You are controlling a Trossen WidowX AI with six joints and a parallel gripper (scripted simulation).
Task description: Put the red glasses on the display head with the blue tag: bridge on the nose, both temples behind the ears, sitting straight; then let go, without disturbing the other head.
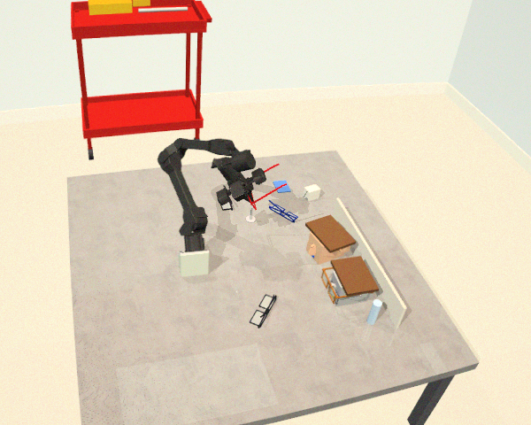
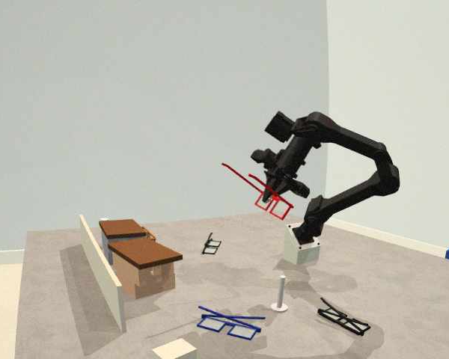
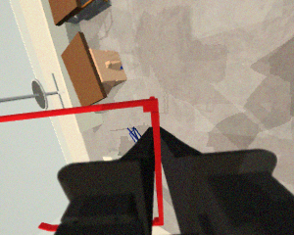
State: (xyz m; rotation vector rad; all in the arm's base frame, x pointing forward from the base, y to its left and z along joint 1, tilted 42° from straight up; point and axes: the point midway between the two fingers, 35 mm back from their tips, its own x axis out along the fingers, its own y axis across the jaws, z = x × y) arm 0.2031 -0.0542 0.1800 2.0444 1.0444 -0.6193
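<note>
The skin-coloured display head lies 27 cm ahead of my gripper tip, 17 cm below it and 8 cm to the right of it. Round my gripper tip: blue card: 35 cm to the left, 24 cm ahead, 22 cm below; then cream cube: 35 cm ahead, 26 cm to the left, 20 cm below; then white post: 20 cm below, 16 cm to the left, 5 cm ahead.
</note>
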